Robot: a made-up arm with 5 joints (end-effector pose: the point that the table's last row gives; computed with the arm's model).
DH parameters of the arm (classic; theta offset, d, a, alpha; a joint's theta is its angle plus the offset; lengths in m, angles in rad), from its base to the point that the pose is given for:
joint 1: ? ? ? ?
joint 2: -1.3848 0 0.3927 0
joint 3: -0.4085 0 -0.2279 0
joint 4: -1.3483 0 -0.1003 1.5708
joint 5: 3.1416 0.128 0 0
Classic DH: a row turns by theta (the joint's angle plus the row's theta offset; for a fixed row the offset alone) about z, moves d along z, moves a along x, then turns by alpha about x.
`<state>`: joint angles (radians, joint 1 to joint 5).
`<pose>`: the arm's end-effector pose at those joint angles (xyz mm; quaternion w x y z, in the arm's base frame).
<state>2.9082 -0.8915 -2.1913 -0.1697 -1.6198</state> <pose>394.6 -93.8 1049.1 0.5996 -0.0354 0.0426 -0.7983</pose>
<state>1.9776 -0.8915 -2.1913 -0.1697 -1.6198</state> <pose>160.5 -372.5 1049.1 0.1777 -0.0125 0.0540 -0.9825</pose>
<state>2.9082 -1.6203 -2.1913 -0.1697 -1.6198</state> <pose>709.0 -168.5 616.4 0.5484 -0.2605 0.3136 -0.7301</pose>
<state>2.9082 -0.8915 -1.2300 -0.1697 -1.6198</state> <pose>59.8 -14.2 1027.1 0.5471 0.2636 -0.3173 -0.7284</pose>
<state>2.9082 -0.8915 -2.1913 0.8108 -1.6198</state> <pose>251.7 -59.8 1092.2 0.5447 0.2692 -0.3240 -0.7252</pose>
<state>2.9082 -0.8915 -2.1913 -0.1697 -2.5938</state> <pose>394.6 -93.8 1049.1 0.1563 -0.0513 0.0211 -0.9862</pose>
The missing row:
joint 1: 0 0.4092 0 -1.5708
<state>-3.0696 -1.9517 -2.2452 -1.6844 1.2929</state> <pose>559.8 40.4 241.9 0.1549 0.5617 0.8029 0.1259</pose>
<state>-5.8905 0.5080 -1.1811 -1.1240 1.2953</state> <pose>490.9 203.3 695.1 0.5847 -0.5604 0.2716 -0.5199</pose>
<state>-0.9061 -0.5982 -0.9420 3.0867 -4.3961</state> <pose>-36.5 46.5 709.1 0.3290 0.1240 -0.7048 -0.6161</pose>
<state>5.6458 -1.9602 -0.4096 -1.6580 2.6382</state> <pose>-344.1 254.8 527.5 0.7604 -0.0287 -0.4278 -0.4878</pose>
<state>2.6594 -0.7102 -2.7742 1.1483 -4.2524</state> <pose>262.1 -137.2 1102.6 0.6577 -0.3727 -0.1212 0.6433</pose>
